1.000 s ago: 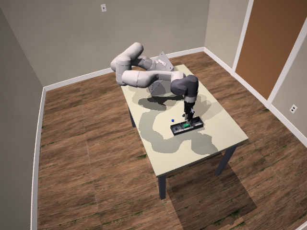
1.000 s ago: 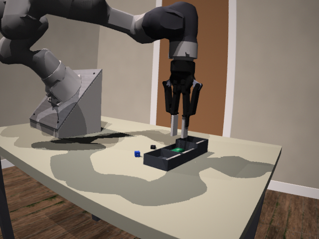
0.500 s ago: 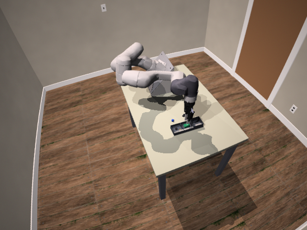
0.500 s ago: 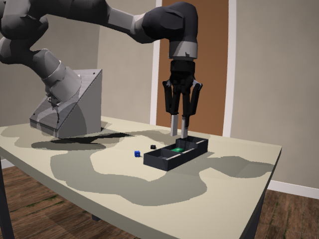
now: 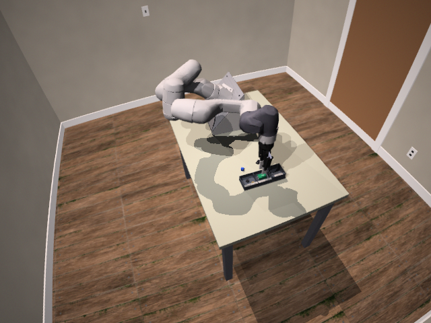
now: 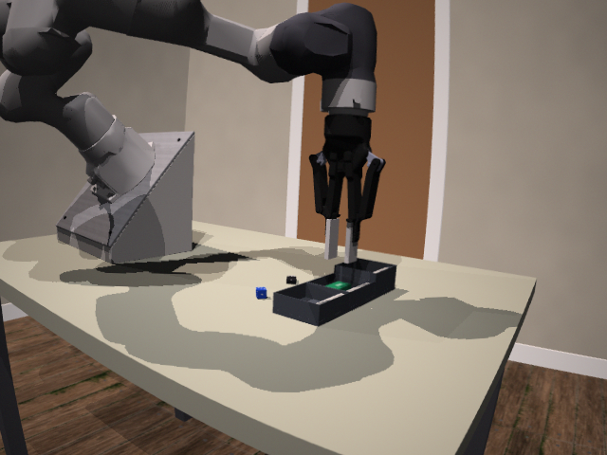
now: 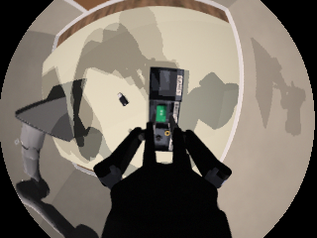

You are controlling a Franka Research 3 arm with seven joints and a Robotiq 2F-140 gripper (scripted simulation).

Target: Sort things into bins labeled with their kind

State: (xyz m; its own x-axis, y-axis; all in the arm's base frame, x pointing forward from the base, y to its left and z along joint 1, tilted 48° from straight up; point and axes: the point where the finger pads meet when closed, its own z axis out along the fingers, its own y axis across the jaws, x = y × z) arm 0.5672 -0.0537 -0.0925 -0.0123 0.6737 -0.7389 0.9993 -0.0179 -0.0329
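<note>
The small blue cube lies 10 cm behind my hand, 9 cm below it and 8 cm to the right of it. The rest, counted from my hand: green block (9 cm below, 1 cm to the right); then tan ring (9 cm below, 6 cm to the right, 2 cm ahead); then joined bins (8 cm below, 1 cm ahead).
</note>
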